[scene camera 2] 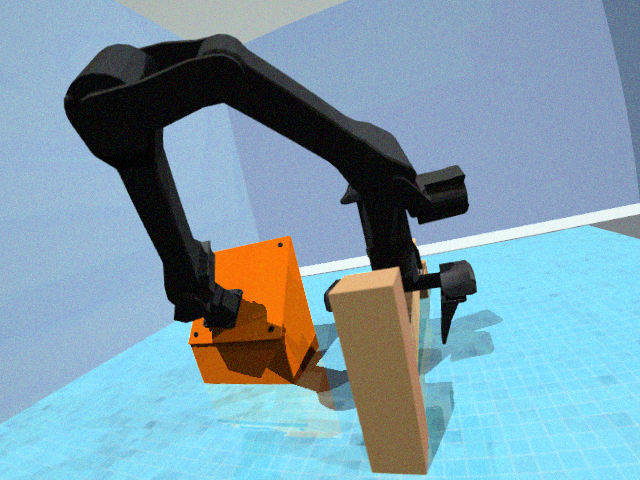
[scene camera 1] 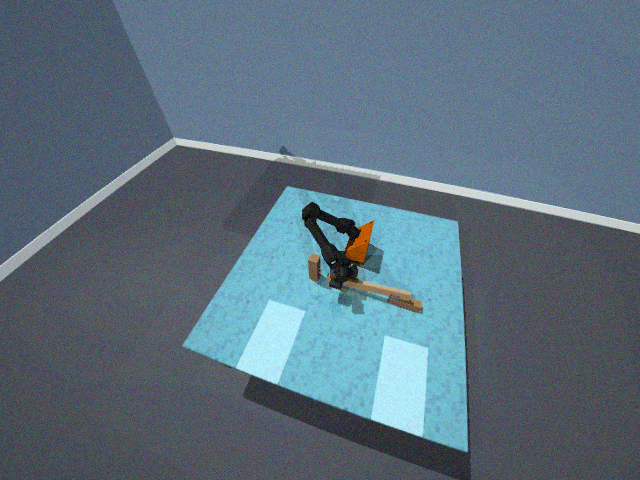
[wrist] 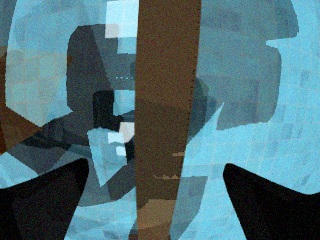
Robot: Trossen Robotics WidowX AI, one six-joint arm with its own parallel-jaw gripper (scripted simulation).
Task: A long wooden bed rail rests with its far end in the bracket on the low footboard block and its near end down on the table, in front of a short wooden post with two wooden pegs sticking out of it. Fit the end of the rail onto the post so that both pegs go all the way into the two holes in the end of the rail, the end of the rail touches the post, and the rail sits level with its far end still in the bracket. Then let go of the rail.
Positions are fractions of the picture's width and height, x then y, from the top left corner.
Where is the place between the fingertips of my gripper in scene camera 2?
0.64, 0.72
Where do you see a long wooden rail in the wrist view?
0.52, 0.23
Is my gripper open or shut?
Open.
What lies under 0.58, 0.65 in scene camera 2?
A short wooden post.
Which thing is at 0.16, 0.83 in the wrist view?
My gripper.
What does my gripper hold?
Nothing.
